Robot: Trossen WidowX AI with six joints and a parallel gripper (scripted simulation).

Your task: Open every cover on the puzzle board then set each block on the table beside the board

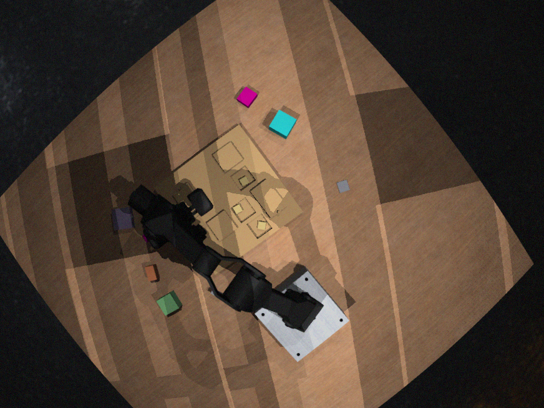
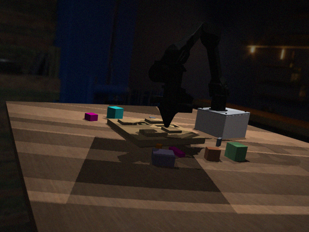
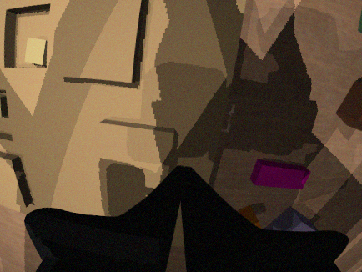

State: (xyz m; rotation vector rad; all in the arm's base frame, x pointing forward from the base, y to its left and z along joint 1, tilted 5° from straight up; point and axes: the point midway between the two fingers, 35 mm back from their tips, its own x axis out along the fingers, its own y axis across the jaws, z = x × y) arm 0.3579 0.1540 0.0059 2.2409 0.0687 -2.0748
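My gripper tip is now 2 cm past the tan puzzle board, 13 cm to the left of it and 4 cm above it. The rest, counted from my gripper tip: brown block (8 cm behind, 17 cm to the left, 4 cm below); then orange block (7 cm ahead, 10 cm to the left, 4 cm below); then magenta bar (1 cm ahead, 11 cm to the left, 5 cm below).
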